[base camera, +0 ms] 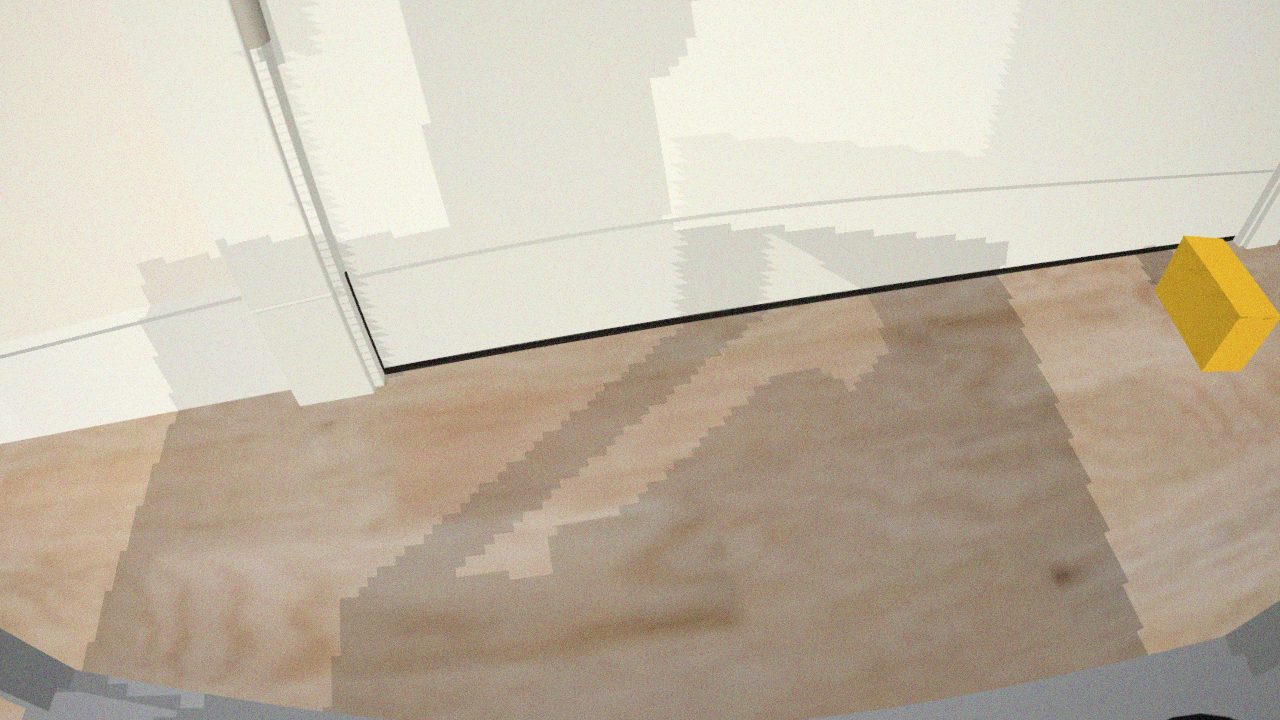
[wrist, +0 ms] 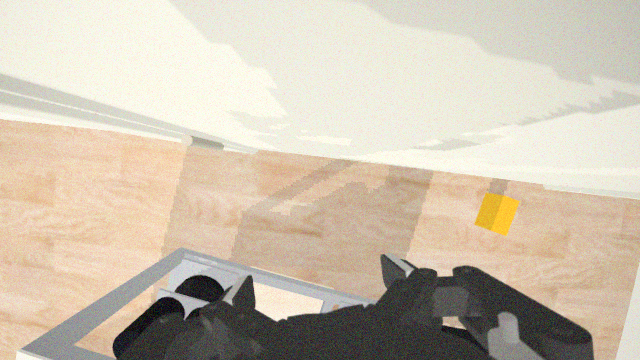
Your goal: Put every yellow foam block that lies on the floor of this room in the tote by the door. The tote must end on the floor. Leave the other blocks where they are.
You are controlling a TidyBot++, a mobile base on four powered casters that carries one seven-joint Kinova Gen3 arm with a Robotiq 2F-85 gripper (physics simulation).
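Frame: origin at the arm's base, x up, y back, z right, level; centimetres.
Seen in the pictures: gripper, fingertip midpoint: point(wrist: 319, 279).
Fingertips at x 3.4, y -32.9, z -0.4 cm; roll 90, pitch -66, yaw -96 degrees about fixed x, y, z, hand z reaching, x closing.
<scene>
Offsets run from my fingertips to a thing's top centre. "*": to the spot under its first point.
A yellow foam block @[dx -37.1, dy -8.8, dz +45.8 cm] point(base camera: 1203, 308) point(wrist: 497, 214) lies on the wooden floor close to the white door, at the right edge of the base camera view and right of the middle in the wrist view. My gripper point(wrist: 319, 279) is open, with nothing between its fingers. It hangs above the floor, to the left of the block in the wrist view, well apart from it. The tote does not show in either view.
The white door point(base camera: 554, 304) runs across the far side, with its frame @[* dx -28.5, dy -6.5, dz -16.1 cm] point(base camera: 313, 205) at the left and a white wall beyond. The grey frame of my base point(wrist: 125, 290) shows at the bottom of the wrist view.
</scene>
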